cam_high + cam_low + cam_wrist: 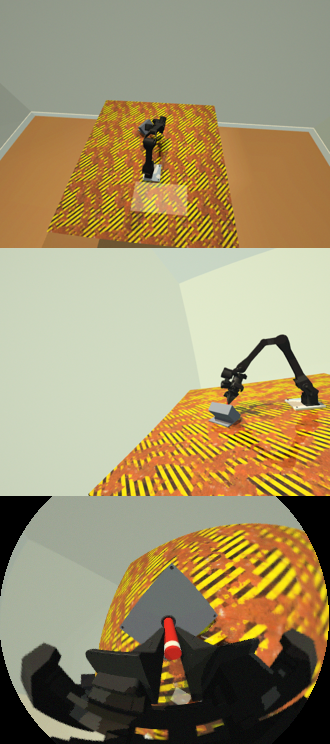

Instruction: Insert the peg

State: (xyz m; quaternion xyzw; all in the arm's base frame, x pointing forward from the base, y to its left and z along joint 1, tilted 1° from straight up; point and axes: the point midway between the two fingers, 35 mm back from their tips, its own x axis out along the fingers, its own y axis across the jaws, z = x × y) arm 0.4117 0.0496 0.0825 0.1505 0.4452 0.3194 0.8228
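Now: the grey sloped panel 40 mm to the left of my gripper tip, 30 mm below it and 20 mm ahead of it. The rest, counted from my gripper tip: red peg (10 mm to the right, 10 mm behind, 10 mm above).
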